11 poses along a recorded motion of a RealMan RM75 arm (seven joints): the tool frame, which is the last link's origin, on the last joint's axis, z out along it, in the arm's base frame.
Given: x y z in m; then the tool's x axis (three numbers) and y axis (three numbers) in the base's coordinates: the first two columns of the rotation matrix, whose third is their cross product.
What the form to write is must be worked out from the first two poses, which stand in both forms.
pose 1, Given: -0.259, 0.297, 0.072, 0.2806, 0.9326, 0.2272, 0.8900, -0.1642, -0.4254
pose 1, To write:
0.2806, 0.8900, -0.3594, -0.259
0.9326, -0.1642, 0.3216, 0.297
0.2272, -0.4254, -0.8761, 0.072
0, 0, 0, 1

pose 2, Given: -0.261, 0.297, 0.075, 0.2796, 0.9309, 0.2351, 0.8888, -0.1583, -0.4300
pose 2, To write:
0.2796, 0.8888, -0.3631, -0.261
0.9309, -0.1583, 0.3292, 0.297
0.2351, -0.4300, -0.8716, 0.075
0, 0, 0, 1

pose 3, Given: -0.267, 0.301, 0.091, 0.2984, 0.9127, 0.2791, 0.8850, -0.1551, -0.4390
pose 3, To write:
0.2984, 0.8850, -0.3574, -0.267
0.9127, -0.1551, 0.3780, 0.301
0.2791, -0.4390, -0.8540, 0.091
0, 0, 0, 1

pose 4, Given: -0.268, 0.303, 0.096, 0.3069, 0.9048, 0.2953, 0.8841, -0.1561, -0.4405
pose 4, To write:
0.3069, 0.8841, -0.3525, -0.268
0.9048, -0.1561, 0.3963, 0.303
0.2953, -0.4405, -0.8478, 0.096
0, 0, 0, 1

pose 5, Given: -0.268, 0.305, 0.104, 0.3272, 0.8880, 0.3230, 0.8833, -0.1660, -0.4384
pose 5, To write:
0.3272, 0.8833, -0.3357, -0.268
0.8880, -0.1660, 0.4288, 0.305
0.3230, -0.4384, -0.8387, 0.104
0, 0, 0, 1

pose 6, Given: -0.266, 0.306, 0.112, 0.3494, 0.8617, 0.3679, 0.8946, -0.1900, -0.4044
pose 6, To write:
0.3494, 0.8946, -0.2786, -0.266
0.8617, -0.1900, 0.4704, 0.306
0.3679, -0.4044, -0.8373, 0.112
0, 0, 0, 1

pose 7, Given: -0.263, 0.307, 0.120, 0.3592, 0.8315, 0.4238, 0.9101, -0.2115, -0.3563
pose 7, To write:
0.3592, 0.9101, -0.2066, -0.263
0.8315, -0.2115, 0.5137, 0.307
0.4238, -0.3563, -0.8327, 0.120
0, 0, 0, 1

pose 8, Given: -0.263, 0.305, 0.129, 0.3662, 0.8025, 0.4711, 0.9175, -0.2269, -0.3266
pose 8, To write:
0.3662, 0.9175, -0.1552, -0.263
0.8025, -0.2269, 0.5518, 0.305
0.4711, -0.3266, -0.8194, 0.129
0, 0, 0, 1

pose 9, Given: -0.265, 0.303, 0.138, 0.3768, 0.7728, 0.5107, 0.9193, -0.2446, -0.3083
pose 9, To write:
0.3768, 0.9193, -0.1133, -0.265
0.7728, -0.2446, 0.5857, 0.303
0.5107, -0.3083, -0.8026, 0.138
0, 0, 0, 1

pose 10, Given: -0.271, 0.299, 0.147, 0.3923, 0.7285, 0.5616, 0.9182, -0.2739, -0.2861
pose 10, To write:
0.3923, 0.9182, -0.0546, -0.271
0.7285, -0.2739, 0.6279, 0.299
0.5616, -0.2861, -0.7764, 0.147
0, 0, 0, 1

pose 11, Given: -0.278, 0.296, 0.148, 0.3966, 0.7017, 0.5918, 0.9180, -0.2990, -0.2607
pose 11, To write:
0.3966, 0.9180, -0.0060, -0.278
0.7017, -0.2990, 0.6467, 0.296
0.5918, -0.2607, -0.7627, 0.148
0, 0, 0, 1

